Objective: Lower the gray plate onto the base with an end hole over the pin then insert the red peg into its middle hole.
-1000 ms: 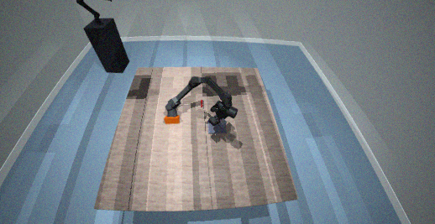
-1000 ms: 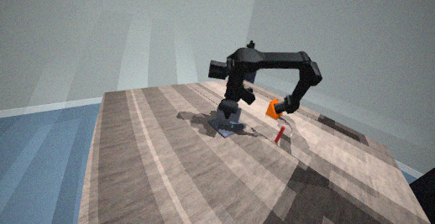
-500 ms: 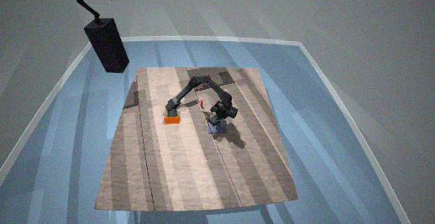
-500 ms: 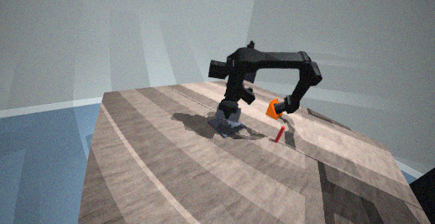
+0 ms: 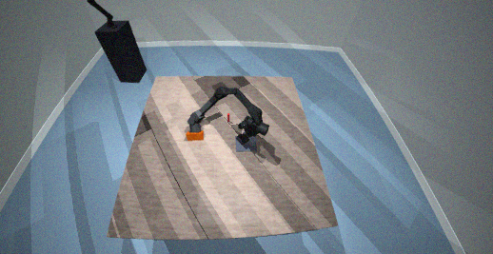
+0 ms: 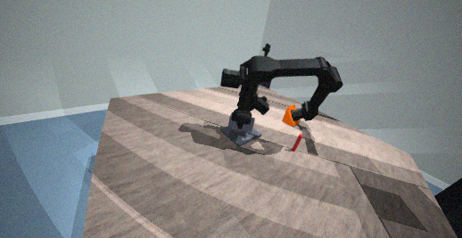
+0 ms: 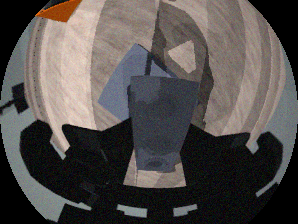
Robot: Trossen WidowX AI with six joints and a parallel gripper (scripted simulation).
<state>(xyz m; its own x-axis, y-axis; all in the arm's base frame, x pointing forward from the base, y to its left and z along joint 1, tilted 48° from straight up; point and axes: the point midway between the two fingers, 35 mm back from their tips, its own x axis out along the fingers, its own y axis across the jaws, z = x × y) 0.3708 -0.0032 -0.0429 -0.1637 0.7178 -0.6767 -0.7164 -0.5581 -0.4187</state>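
My gripper tip is 2 cm past the base, 1 cm to the right of it and 4 cm above it. From my gripper tip the other things lie so: gray plate: 3 cm above; then red peg: 15 cm behind, 18 cm to the left.
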